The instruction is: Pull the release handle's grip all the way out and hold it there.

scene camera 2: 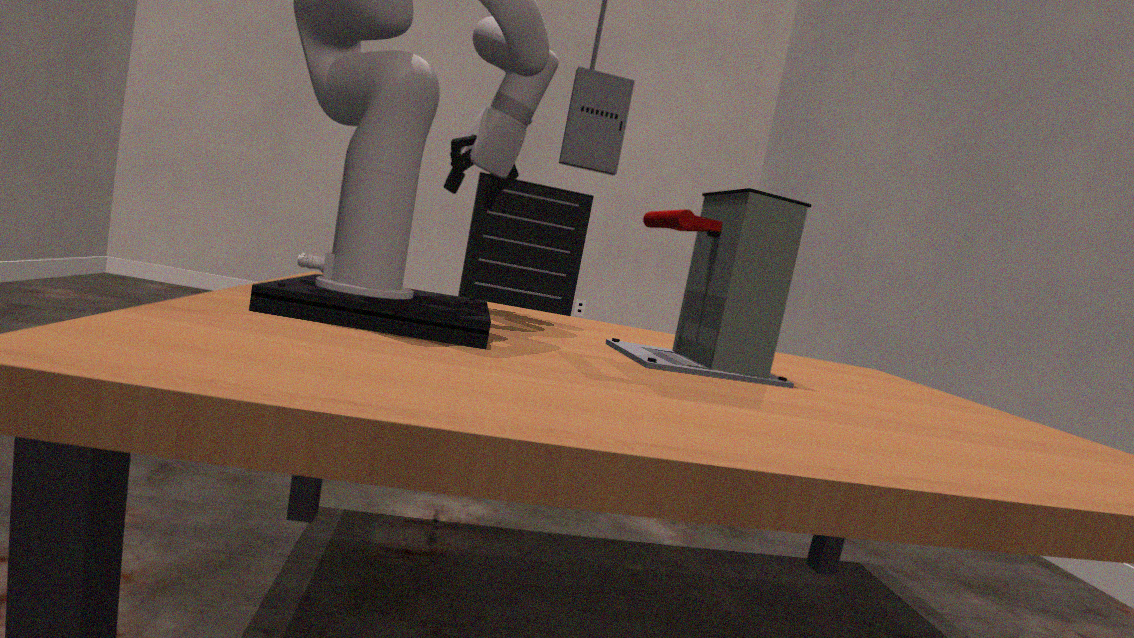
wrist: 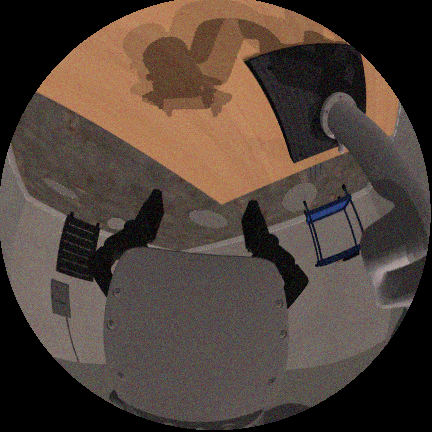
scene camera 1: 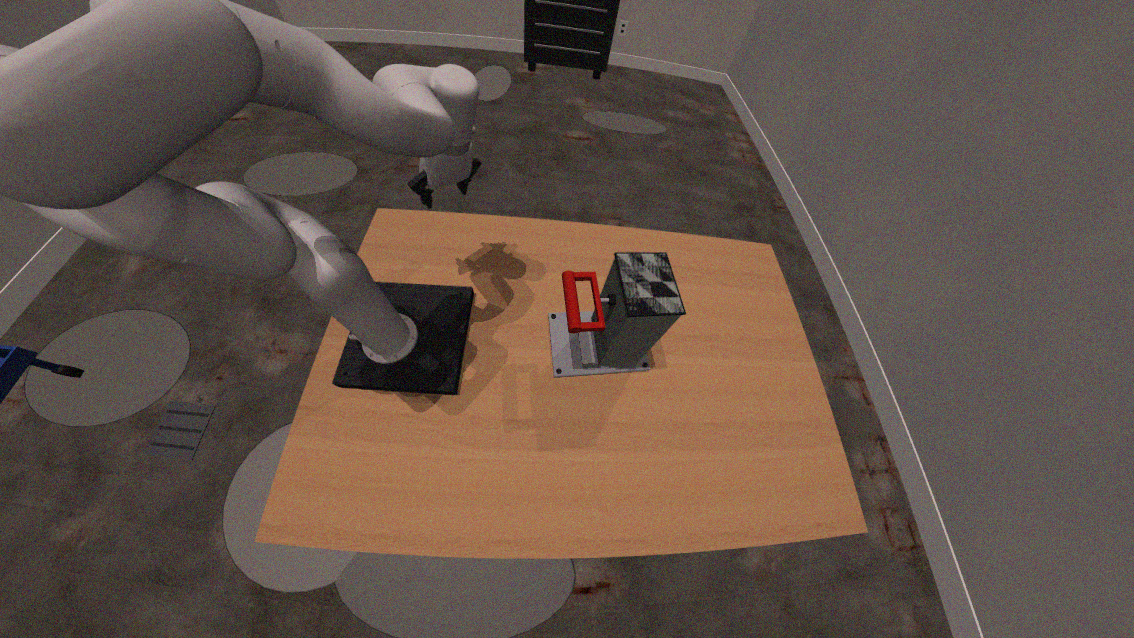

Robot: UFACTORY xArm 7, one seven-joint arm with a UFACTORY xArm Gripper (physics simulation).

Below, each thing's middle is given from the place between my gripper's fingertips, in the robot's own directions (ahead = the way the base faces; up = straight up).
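Grey base plate (scene camera 1: 573, 354): 19 cm below my hand, 39 cm ahead of it, 26 cm to the right of it.
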